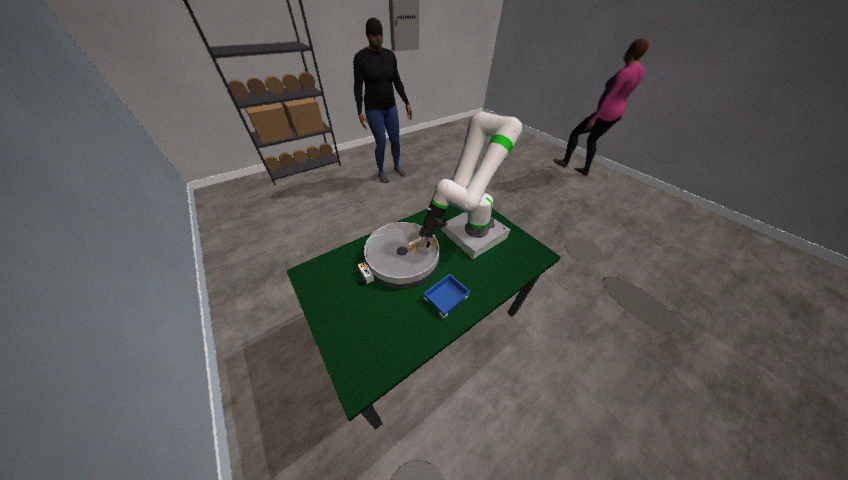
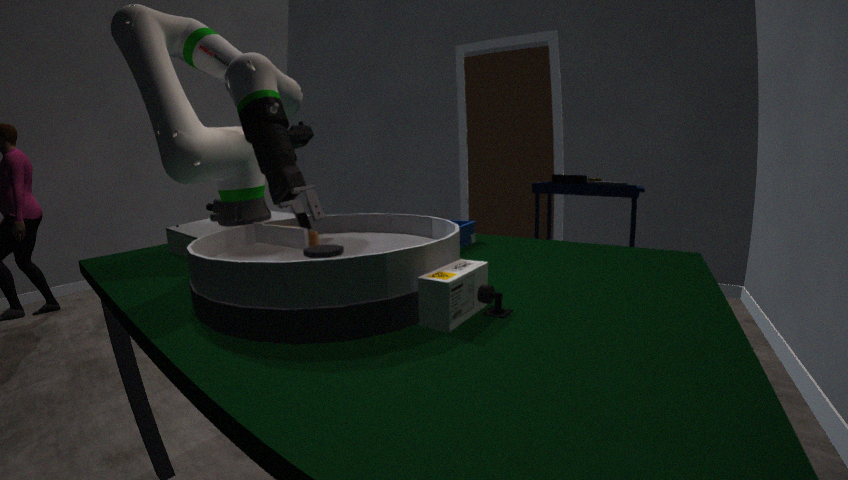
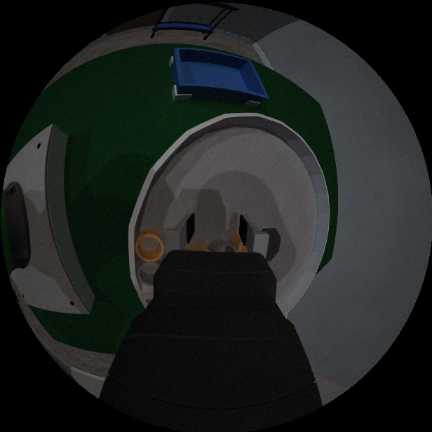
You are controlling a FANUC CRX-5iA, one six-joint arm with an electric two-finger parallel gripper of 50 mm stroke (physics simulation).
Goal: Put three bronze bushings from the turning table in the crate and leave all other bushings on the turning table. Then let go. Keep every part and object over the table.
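Pixels of known places: gripper, fingertip midpoint: (image 1: pixel 423 247) (image 2: pixel 312 224); arm's base, origin of the base link: (image 1: pixel 476 229) (image 2: pixel 244 220).
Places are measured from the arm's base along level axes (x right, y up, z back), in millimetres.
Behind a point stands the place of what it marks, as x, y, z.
Note:
The grey turning table (image 1: pixel 389 275) @[51, -18, -615] (image 2: pixel 309 285) @[303, -5, -605] (image 3: pixel 225 150) holds bronze and grey bushings. One bronze bushing (image 3: pixel 138 247) stands near its wall, beside a grey bushing (image 3: pixel 149 276). Another bronze bushing (image 3: pixel 198 247) and a grey bushing (image 3: pixel 218 244) show partly behind the gripper body. A bronze bushing (image 3: pixel 234 240) (image 2: pixel 313 238) @[127, 1, -421] (image 1: pixel 412 246) @[135, -7, -401] lies or stands near the dark hub, partly hidden by a finger. My gripper (image 3: pixel 216 223) (image 2: pixel 307 221) @[76, 15, -366] (image 1: pixel 425 242) @[76, 15, -366] is open and empty, low over this group. The blue crate (image 1: pixel 446 294) @[-201, -64, -432] (image 3: pixel 215 77) (image 2: pixel 467 233) @[-241, -42, -532] looks empty.
A dark hub (image 1: pixel 402 251) @[139, -8, -469] (image 2: pixel 323 251) @[163, -8, -482] (image 3: pixel 271 242) sits at the turning table's middle. A pale guide bar (image 2: pixel 279 234) @[144, 6, -349] stands inside its wall. A white control box (image 1: pixel 364 272) @[145, -14, -710] (image 2: pixel 449 297) @[208, -29, -716] is beside it. The white robot base (image 1: pixel 476 240) @[-65, 1, -73] stands on the green table (image 1: pixel 357 333) @[-98, -69, -892].

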